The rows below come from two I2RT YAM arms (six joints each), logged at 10 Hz.
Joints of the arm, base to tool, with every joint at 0 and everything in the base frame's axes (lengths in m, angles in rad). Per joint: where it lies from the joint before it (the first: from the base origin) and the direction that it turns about. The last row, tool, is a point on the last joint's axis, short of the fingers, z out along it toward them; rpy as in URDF.
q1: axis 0 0 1 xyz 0.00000 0.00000 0.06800
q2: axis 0 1 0 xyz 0.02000 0.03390 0.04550
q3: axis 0 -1 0 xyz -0.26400 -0.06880 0.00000
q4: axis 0 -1 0 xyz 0.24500 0.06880 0.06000
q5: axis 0 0 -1 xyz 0.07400 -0.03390 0.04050
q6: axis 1 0 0 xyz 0.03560 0.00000 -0.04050
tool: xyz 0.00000 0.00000 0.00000 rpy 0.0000 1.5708 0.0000
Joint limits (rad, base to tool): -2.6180..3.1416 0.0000..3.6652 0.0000..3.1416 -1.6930..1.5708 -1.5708..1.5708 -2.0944..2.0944
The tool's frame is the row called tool.
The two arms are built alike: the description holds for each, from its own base.
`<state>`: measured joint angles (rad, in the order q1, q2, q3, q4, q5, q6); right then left.
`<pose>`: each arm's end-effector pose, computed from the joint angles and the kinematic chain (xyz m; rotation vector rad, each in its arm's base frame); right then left.
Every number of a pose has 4 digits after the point. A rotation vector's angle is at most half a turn.
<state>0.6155 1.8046 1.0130 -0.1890 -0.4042 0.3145 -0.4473 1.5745 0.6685 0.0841 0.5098 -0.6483</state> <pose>0.2821 0.2166 0.1495 -0.5637 2.6103 0.8514 0.2547 -0.1415 0.1447 0.0040 2.5584 -1.0870</pose>
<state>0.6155 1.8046 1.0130 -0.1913 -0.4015 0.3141 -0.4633 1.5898 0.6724 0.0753 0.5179 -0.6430</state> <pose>0.2820 0.2165 0.1493 -0.5629 2.6125 0.8471 0.2529 -0.1460 0.1411 0.0280 2.5829 -1.0942</pose>
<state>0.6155 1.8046 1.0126 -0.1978 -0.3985 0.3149 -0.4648 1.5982 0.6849 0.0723 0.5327 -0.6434</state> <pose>0.2815 0.2160 0.1488 -0.5601 2.6202 0.8413 0.2549 -0.1481 0.1421 0.0376 2.5836 -1.1128</pose>
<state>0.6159 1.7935 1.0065 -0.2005 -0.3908 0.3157 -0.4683 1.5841 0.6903 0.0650 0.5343 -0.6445</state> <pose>0.2800 0.2148 0.1506 -0.5565 2.6180 0.8327 0.2546 -0.1491 0.1470 0.0462 2.5723 -1.1202</pose>
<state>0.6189 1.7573 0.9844 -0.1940 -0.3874 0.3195 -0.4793 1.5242 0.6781 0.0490 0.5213 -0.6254</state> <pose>0.2748 0.2122 0.1568 -0.5557 2.5977 0.8374 0.2477 -0.1487 0.1585 0.0892 2.5348 -1.1115</pose>
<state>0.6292 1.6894 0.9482 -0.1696 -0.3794 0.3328 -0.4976 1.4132 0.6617 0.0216 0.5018 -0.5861</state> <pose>0.2656 0.2096 0.1699 -0.5525 2.5440 0.8538 0.2352 -0.1472 0.1806 0.1716 2.4534 -1.0999</pose>
